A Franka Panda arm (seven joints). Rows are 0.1 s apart.
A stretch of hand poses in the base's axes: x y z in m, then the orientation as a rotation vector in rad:
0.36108, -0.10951, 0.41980, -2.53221, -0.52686, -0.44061
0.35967, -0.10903, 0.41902, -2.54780, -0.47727, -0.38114
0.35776, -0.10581, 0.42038, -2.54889, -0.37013, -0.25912
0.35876, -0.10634, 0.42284, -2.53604, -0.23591, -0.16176
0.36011, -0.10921, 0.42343, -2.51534, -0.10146, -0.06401
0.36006, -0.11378, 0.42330, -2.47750, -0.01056, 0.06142
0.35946, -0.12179, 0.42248, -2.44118, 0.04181, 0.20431
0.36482, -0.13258, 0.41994, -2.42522, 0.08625, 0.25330
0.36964, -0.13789, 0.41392, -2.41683, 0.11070, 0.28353
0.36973, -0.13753, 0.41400, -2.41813, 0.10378, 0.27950
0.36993, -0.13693, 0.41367, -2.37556, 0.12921, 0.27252
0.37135, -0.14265, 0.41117, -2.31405, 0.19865, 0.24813
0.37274, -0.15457, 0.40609, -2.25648, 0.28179, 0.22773
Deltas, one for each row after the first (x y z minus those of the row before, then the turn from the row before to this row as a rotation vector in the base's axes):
-0.00141, 0.00048, -0.00078, -0.00262, 0.05277, -0.02462
-0.00191, 0.00322, 0.00136, 0.01969, 0.11055, -0.04792
0.00100, -0.00053, 0.00246, 0.03089, 0.09992, -0.07123
0.00135, -0.00287, 0.00059, 0.03050, 0.10135, -0.07216
-0.00005, -0.00457, -0.00013, 0.03742, 0.11287, -0.03473
-0.00060, -0.00801, -0.00082, 0.02887, 0.11764, -0.00270
0.00536, -0.01079, -0.00254, 0.00955, 0.04779, -0.02011
0.00482, -0.00531, -0.00602, 0.00409, 0.02874, -0.01010
0.00009, 0.00036, 0.00008, -0.00027, -0.00482, 0.00398
0.00020, 0.00060, -0.00033, 0.03944, 0.00403, -0.02513
0.00142, -0.00572, -0.00250, 0.05253, 0.00508, -0.06475
0.00139, -0.01192, -0.00508, 0.04458, 0.01269, -0.07398

